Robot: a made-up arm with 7 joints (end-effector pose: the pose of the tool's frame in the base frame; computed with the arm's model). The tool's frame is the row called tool.
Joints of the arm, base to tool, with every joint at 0 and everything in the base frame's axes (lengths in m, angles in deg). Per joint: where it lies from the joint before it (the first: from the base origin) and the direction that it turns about. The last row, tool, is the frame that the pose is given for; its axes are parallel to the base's.
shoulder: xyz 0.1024 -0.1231 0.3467 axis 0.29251 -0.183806 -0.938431
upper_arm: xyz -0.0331 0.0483 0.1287 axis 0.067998 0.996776 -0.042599
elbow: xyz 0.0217 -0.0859 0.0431 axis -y
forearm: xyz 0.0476 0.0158 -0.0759 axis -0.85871 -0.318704 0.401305
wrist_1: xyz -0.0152 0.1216 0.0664 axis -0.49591 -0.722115 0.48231
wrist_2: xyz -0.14 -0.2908 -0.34 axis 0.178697 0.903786 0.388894
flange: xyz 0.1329 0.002 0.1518 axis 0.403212 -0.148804 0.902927
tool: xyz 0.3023 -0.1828 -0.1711
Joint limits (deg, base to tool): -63.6..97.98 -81.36..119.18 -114.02..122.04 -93.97..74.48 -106..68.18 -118.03..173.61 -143.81..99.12
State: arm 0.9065 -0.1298 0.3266 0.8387 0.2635 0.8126 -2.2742
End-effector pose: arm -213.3 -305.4 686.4 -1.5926 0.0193 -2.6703
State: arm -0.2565 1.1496 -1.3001 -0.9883 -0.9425 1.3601 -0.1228
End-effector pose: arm 294.2 637.8 621.6 -1.0990 -1.0577 1.7190
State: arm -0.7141 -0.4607 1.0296 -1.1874 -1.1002 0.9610 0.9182
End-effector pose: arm -449.5 215.2 580.2 -2.0714 -1.2593 -1.8401
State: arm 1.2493 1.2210 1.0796 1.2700 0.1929 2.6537 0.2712
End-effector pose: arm -493.2 -233.2 -35.5 1.0714 2.0842 -0.2416
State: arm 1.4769 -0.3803 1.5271 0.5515 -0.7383 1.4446 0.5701
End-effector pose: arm 238.0 -899.7 449.1 0.1427 -0.7510 -0.4533
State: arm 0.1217 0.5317 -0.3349 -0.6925 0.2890 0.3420 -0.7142
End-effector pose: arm -293.4 -411.1 -1.1 0.0386 1.3686 -0.6602
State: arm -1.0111 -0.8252 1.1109 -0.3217 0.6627 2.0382 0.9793
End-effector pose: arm 299.7 485.5 499.3 -0.4693 0.1985 2.3627
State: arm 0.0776 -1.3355 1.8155 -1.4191 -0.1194 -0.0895 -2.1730
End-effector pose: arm 493.0 -162.8 575.8 1.1442 -0.6693 -0.3478
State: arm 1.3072 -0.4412 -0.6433 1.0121 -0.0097 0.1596 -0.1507
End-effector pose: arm -96.1 -683.9 297.6 -0.4532 0.2464 -0.8688
